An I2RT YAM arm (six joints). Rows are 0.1 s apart.
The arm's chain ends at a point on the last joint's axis. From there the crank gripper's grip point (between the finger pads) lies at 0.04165 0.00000 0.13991 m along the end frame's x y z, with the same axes.
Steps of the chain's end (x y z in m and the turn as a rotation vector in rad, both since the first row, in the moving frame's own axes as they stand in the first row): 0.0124, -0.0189, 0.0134, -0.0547, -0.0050, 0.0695; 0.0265, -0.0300, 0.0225, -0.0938, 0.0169, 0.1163; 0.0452, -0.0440, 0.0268, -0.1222, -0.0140, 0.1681; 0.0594, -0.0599, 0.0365, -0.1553, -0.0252, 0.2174; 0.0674, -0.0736, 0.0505, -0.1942, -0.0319, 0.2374; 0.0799, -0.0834, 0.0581, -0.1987, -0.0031, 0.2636; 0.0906, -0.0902, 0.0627, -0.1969, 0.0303, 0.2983
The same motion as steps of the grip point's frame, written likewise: 0.0113, -0.0084, 0.0133, -0.0547, -0.0050, 0.0695; 0.0278, -0.0120, 0.0209, -0.0938, 0.0169, 0.1163; 0.0412, -0.0202, 0.0259, -0.1222, -0.0140, 0.1681; 0.0526, -0.0298, 0.0351, -0.1553, -0.0252, 0.2174; 0.0586, -0.0375, 0.0482, -0.1942, -0.0319, 0.2374; 0.0744, -0.0454, 0.0544, -0.1987, -0.0031, 0.2636; 0.0888, -0.0506, 0.0575, -0.1969, 0.0303, 0.2983
